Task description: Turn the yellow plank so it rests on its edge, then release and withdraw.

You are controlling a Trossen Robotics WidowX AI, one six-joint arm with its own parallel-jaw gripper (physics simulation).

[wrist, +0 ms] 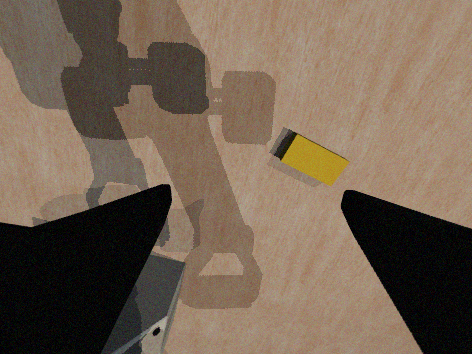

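The yellow plank (315, 160) shows right of the middle of the wrist view, on the wooden surface. A broad yellow face is turned up toward the camera, and a narrow dark side shows at its left end. It lies slanted, its right end nearer the bottom of the view. From this view I cannot tell whether it rests flat or on an edge. My gripper (256, 195) is open and empty, with its two black fingers wide apart. It is above the surface, and the plank shows beyond the fingertips, nearer the right one. No part of the plank is hidden by the fingers.
The wood-grain surface (380, 75) carries large overlapping shadows of the arm on the left and middle. A grey angular object (162, 280) with a pale part and a dark round hole shows at the lower left, partly hidden behind the left finger.
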